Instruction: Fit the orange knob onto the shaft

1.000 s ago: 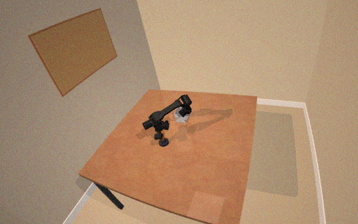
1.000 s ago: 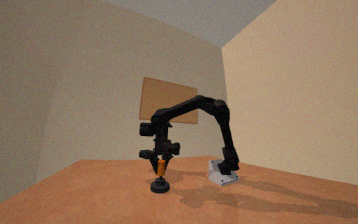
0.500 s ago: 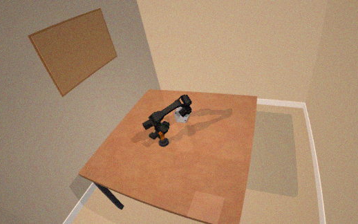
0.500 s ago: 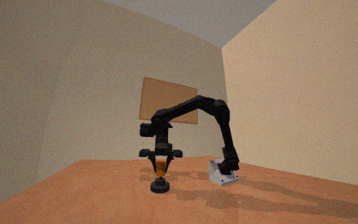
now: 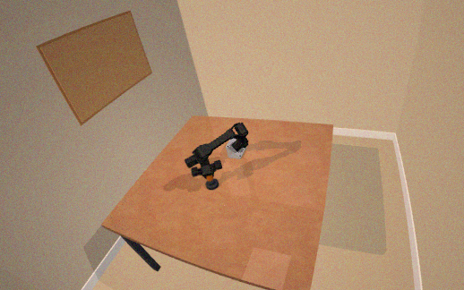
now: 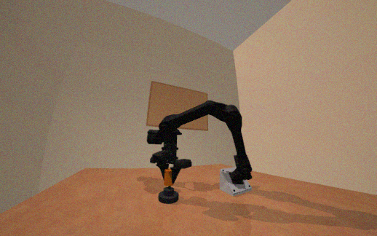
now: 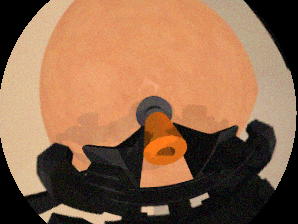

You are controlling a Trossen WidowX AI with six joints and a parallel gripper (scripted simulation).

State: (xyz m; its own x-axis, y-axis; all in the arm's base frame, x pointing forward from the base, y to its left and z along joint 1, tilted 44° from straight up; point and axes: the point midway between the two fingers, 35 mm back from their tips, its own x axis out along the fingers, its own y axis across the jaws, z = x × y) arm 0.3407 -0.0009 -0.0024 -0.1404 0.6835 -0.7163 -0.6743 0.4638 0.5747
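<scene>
My gripper tip is 20 mm below the orange knob. The rest, counted from my gripper tip: round dark pedestal: 40 mm below.
</scene>
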